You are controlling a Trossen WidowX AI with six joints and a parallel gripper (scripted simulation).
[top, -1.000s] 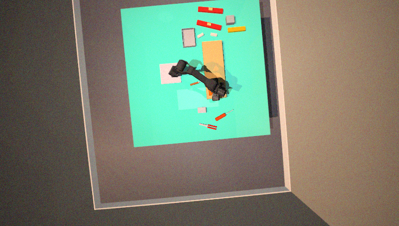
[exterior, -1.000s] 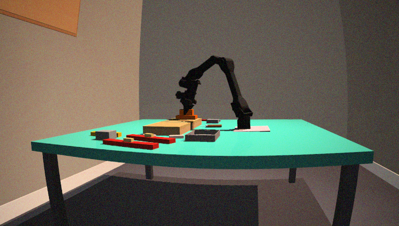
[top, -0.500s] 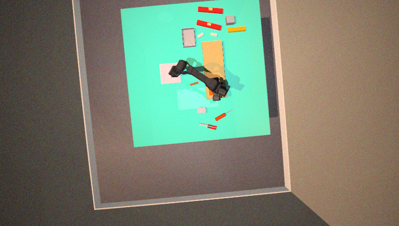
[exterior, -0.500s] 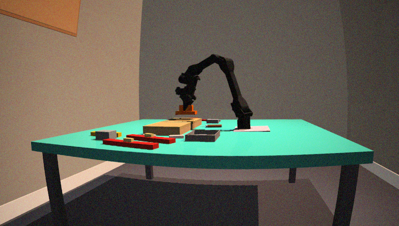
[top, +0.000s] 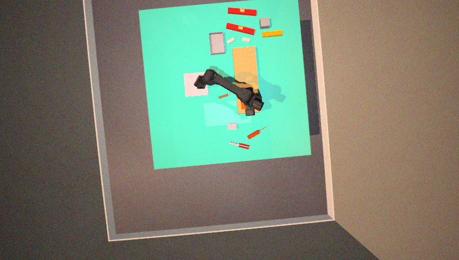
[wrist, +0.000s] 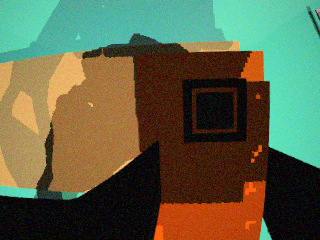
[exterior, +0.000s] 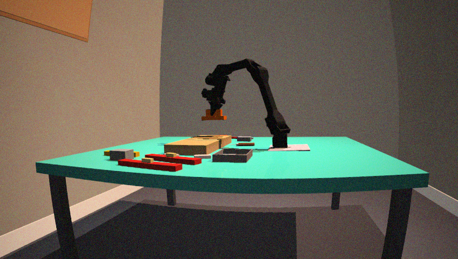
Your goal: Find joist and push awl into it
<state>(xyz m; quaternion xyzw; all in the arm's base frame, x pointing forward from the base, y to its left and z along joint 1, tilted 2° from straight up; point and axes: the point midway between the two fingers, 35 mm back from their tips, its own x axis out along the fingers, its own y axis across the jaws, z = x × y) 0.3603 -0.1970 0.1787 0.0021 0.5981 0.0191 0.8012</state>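
Right now my gripper tip is 22 cm past the grey tray, 52 cm to the right of it and 14 cm above it. Also, from my gripper tip: orange stud finder (1 cm ahead, 2 cm above); then awl (16 cm behind, 10 cm to the left, 14 cm below); then red screwdriver (9 cm ahead, 21 cm to the right, 14 cm below).
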